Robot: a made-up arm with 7 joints. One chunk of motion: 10 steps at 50 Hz.
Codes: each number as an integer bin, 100 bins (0 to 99) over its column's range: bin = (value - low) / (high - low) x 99, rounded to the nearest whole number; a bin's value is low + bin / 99 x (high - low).
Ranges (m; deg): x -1.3..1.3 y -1.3..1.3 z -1.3..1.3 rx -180..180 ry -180..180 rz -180..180
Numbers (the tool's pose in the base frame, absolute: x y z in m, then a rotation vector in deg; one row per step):
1: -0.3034 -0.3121 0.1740 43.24 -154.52 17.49
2: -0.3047 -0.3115 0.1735 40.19 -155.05 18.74
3: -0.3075 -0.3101 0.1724 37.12 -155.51 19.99
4: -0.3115 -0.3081 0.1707 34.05 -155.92 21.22
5: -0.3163 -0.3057 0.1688 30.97 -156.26 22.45
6: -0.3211 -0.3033 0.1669 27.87 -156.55 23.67
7: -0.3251 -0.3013 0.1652 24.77 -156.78 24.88
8: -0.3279 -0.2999 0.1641 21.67 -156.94 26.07
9: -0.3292 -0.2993 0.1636 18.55 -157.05 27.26
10: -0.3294 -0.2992 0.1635 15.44 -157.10 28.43
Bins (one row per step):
1: 38 38 56 61 7 54
2: 38 38 56 61 7 55
3: 38 38 56 60 7 55
4: 38 38 56 59 7 55
5: 37 38 56 58 7 56
6: 37 38 56 57 6 56
7: 37 38 56 56 6 56
8: 37 38 56 55 6 57
9: 37 38 56 55 6 57
10: 37 38 56 54 6 57

